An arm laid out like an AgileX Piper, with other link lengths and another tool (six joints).
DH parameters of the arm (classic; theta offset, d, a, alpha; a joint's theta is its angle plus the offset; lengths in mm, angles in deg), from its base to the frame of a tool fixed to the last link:
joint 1: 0 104.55 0 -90
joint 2: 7.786 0 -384.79 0
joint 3: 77.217 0 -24.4 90
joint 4: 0 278.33 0 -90
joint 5: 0 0 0 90
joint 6: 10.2 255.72 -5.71 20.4
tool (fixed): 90 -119.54 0 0
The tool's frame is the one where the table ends.
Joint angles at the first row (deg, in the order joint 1, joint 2, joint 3, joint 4, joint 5, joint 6):
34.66, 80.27, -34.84, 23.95, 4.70, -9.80
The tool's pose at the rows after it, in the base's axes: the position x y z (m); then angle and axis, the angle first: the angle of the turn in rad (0 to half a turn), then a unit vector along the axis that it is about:
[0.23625 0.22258 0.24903 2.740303 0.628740 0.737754 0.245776]
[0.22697 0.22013 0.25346 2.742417 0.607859 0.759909 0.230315]
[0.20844 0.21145 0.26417 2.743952 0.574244 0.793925 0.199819]
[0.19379 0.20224 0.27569 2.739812 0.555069 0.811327 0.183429]
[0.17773 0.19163 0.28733 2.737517 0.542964 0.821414 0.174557]
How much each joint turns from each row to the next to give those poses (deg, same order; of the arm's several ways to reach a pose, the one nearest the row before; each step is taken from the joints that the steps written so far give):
0.00, -1.60, -2.06, -2.52, 8.31, -0.81
0.00, -1.32, -1.09, -2.75, 4.87, 0.07
0.00, -2.98, -2.00, -4.41, 9.34, 0.17
0.01, -2.87, -1.38, -2.47, 6.41, 0.06
-0.01, -3.32, -0.74, -1.37, 5.27, 0.00

